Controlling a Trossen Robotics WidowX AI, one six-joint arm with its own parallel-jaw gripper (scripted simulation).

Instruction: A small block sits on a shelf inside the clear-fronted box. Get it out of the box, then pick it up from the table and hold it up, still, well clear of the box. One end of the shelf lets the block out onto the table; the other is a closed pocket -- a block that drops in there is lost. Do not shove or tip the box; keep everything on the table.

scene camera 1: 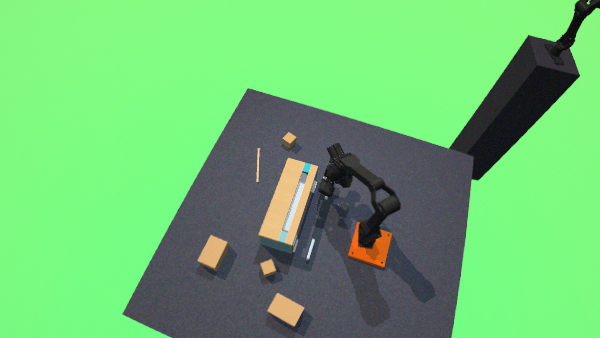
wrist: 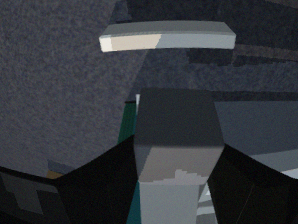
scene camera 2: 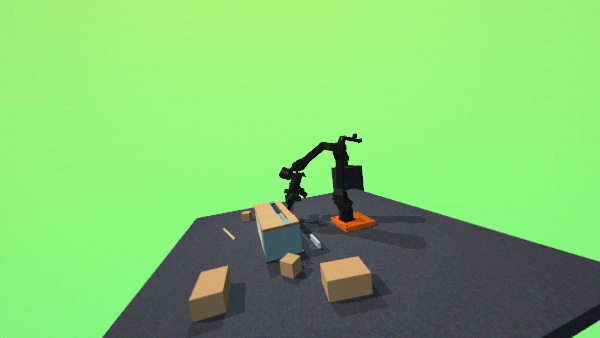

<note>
In view: my gripper (wrist: 172, 143), a box (scene camera 1: 280, 229) and a grey block (wrist: 178, 140).
The box also shows in the wrist view (wrist: 253, 127) and in scene camera 2 (scene camera 2: 279, 230).
</note>
